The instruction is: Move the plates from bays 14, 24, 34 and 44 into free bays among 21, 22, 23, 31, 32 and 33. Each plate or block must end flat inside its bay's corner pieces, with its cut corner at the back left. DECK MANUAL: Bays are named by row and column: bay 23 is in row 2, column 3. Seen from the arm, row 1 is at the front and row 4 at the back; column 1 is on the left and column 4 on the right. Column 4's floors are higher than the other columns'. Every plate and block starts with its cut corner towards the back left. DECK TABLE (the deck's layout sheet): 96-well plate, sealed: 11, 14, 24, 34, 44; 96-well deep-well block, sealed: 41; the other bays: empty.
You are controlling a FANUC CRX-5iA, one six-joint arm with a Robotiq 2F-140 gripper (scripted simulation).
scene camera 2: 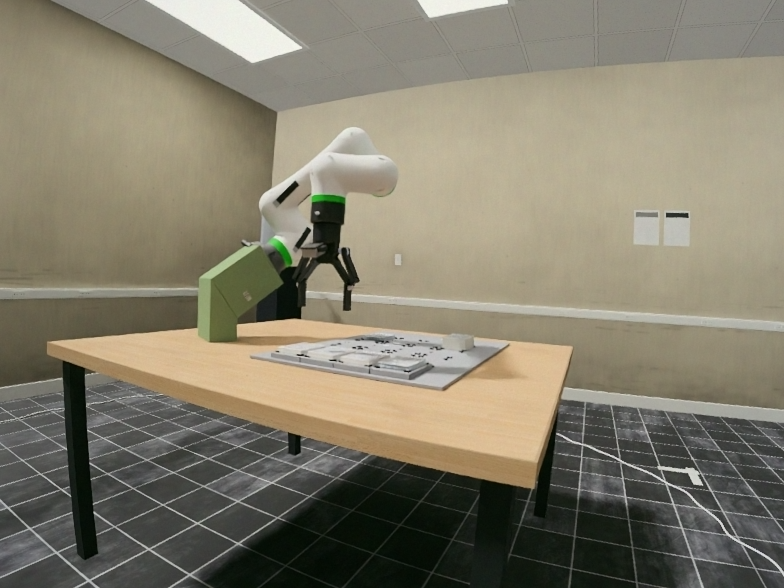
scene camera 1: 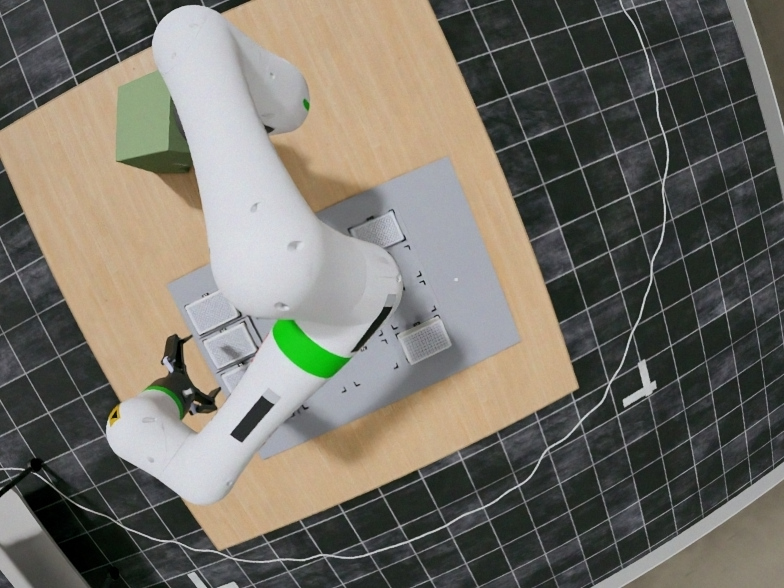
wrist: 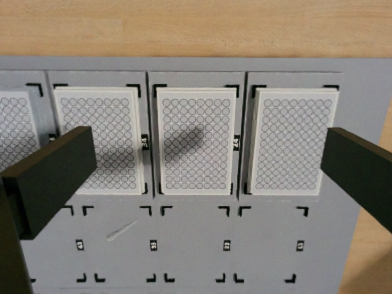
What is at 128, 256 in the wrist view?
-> A bay 33.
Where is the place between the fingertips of my gripper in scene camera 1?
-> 202, 364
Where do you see a white block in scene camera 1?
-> At 428, 338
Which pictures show my gripper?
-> Scene camera 2, scene camera 1 and the wrist view: all of them.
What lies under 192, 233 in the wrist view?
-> A bay 23.
